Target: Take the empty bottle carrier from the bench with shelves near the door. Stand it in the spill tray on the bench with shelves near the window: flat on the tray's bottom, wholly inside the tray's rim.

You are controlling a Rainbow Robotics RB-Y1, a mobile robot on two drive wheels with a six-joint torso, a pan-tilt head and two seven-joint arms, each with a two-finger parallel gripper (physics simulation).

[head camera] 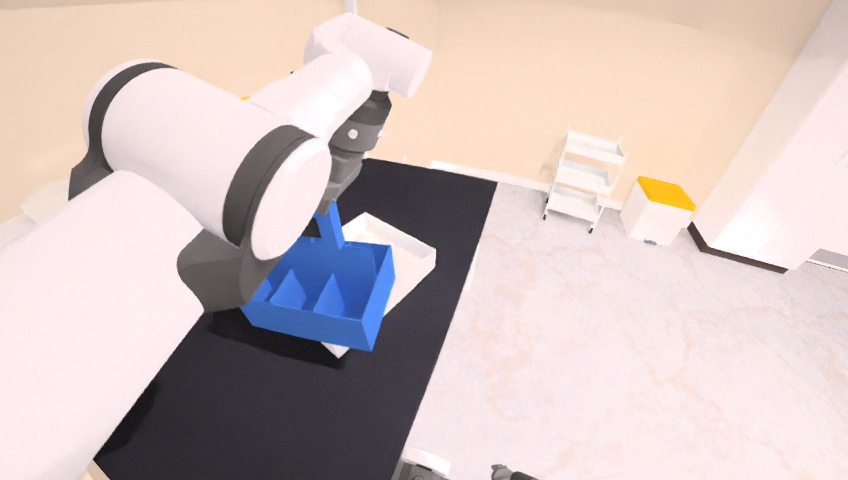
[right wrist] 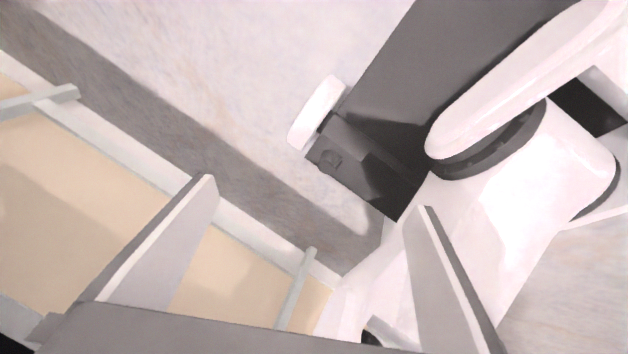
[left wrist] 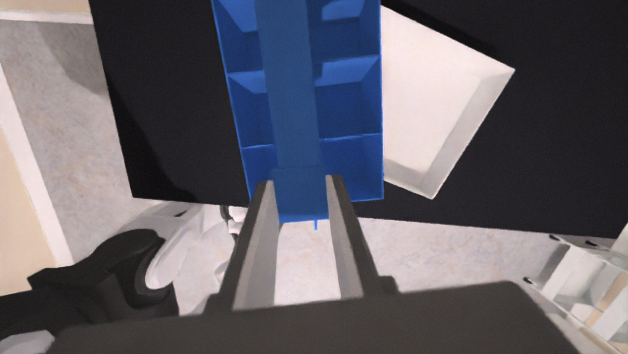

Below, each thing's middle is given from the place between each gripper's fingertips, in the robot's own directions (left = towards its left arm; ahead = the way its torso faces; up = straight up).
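Labels:
Distances from my right hand: white spill tray [head camera: 413, 260], 40 cm to the left of it, 54 cm ahead of it, 28 cm above it; blue bottle carrier [head camera: 327, 289], 37 cm ahead of it, 43 cm to the left of it, 50 cm above it.
Distances from my left hand: blue bottle carrier, 10 mm ahead of it, 60 mm to the left of it, 140 mm below it; white spill tray, 180 mm ahead of it, 30 mm to the left of it, 360 mm below it. By its middle, the blue bottle carrier is nearer to my left hand than to my right hand.

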